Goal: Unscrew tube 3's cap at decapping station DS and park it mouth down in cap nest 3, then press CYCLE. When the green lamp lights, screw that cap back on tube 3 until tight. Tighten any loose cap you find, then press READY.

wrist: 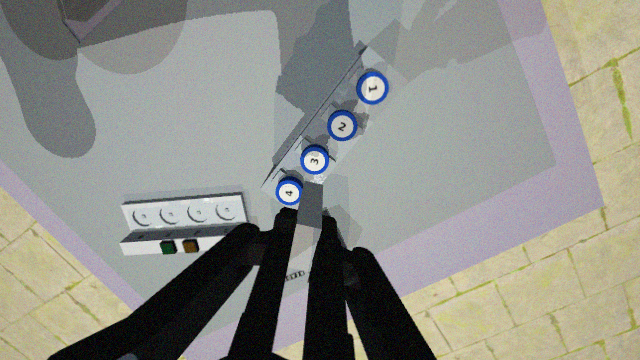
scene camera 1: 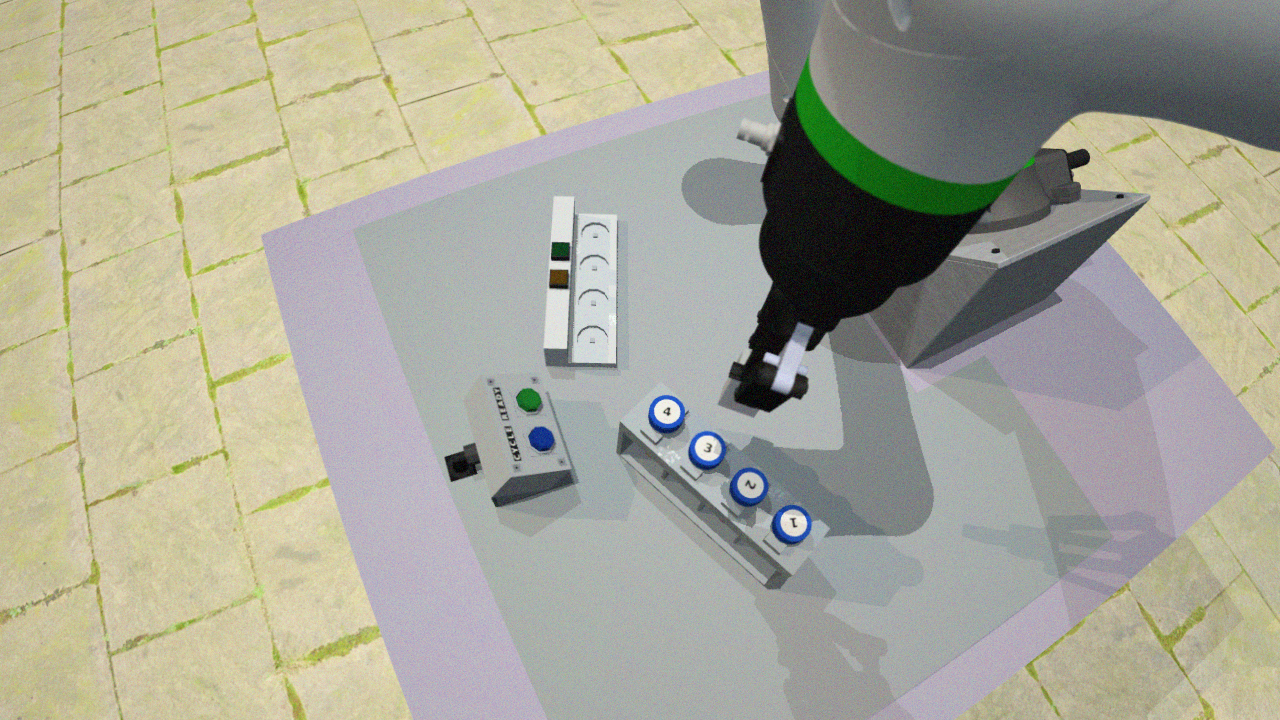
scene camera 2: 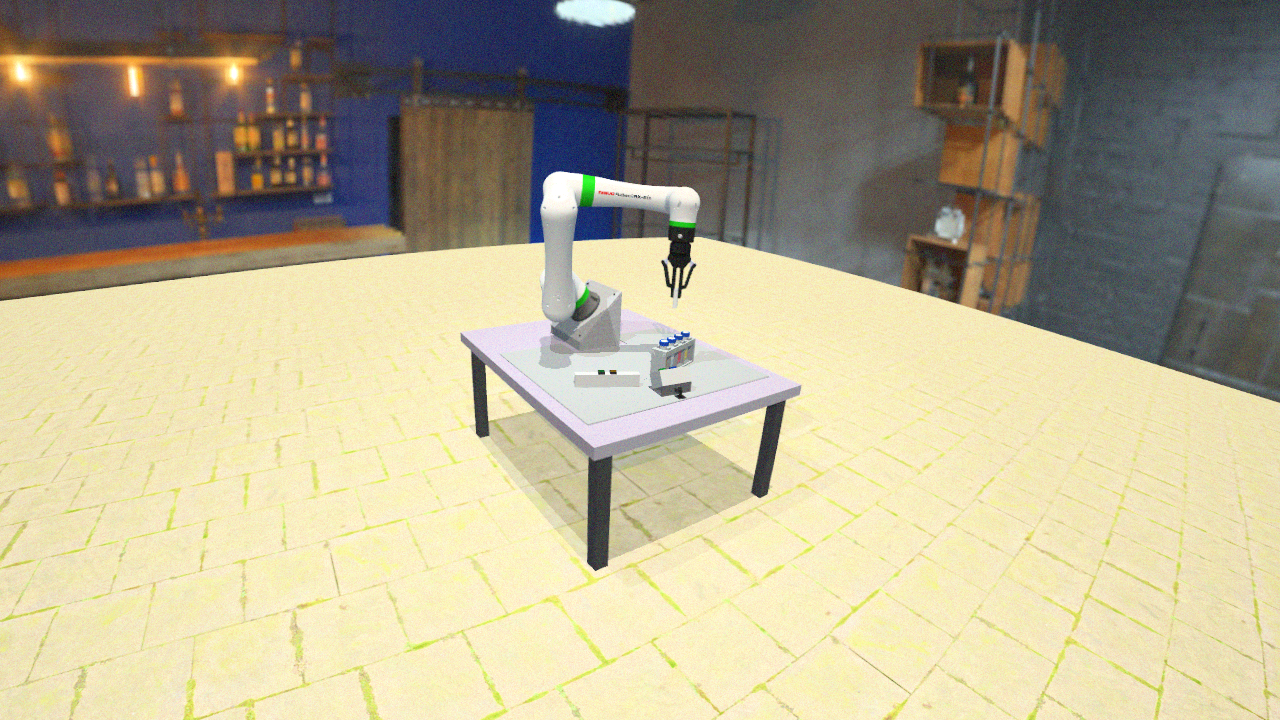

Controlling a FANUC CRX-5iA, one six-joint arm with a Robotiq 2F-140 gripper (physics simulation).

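Places are measured from the arm's base along level axes (x ahead, y left, z up), in centimetres.
Pixels of known places: gripper, between the fingertips: (wrist: 309, 199) (scene camera 1: 738, 402) (scene camera 2: 674, 307); arm's base, origin of its link: (scene camera 2: 585, 307).
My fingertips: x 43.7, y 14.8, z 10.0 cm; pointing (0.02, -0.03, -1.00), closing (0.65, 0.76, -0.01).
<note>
Ahead of a thing's pixels: the offset from my fingertips to its top centre. "spot": to the spot under its first point.
The decapping rack {dx -0.8, dy +1.9, dz -13.3 cm} (scene camera 1: 685, 503) (wrist: 308, 121) (scene camera 2: 666, 357) holds four tubes with blue-rimmed white caps. Cap 3 {dx +0.3, dy -0.5, dz -11.5 cm} (scene camera 1: 706, 449) (wrist: 314, 161) sits on its tube between cap 4 {dx +2.6, dy -5.1, dz -11.4 cm} (scene camera 1: 666, 412) (wrist: 288, 193) and cap 2 {dx -1.9, dy +4.2, dz -11.5 cm} (scene camera 1: 747, 486) (wrist: 341, 126); cap 1 {dx -4.2, dy +8.9, dz -11.5 cm} (scene camera 1: 790, 525) (wrist: 371, 88) is at the end. My gripper (scene camera 1: 767, 386) (wrist: 309, 199) (scene camera 2: 673, 295) is shut and empty. It hangs high above the table, behind the rack near caps 3 and 4. The cap nest block {spot: dx +2.0, dy -27.5, dz -22.5 cm} (scene camera 1: 593, 286) (wrist: 186, 214) shows four empty nests. Its green lamp {dx +4.9, dy -31.2, dz -18.3 cm} (scene camera 1: 560, 250) (wrist: 167, 246) is dark.
A button box {dx +16.6, dy -10.9, dz -15.2 cm} (scene camera 1: 523, 460) with a green button {dx +14.3, dy -13.1, dz -16.1 cm} (scene camera 1: 529, 399) and a blue button {dx +14.4, dy -8.6, dz -16.1 cm} (scene camera 1: 540, 437) stands left of the rack; my fingers mostly hide it in the wrist view. An amber lamp {dx +6.3, dy -27.4, dz -18.3 cm} (scene camera 1: 557, 277) (wrist: 190, 246) sits beside the green one. The arm's base pedestal (scene camera 1: 1002, 269) stands at the back right.
</note>
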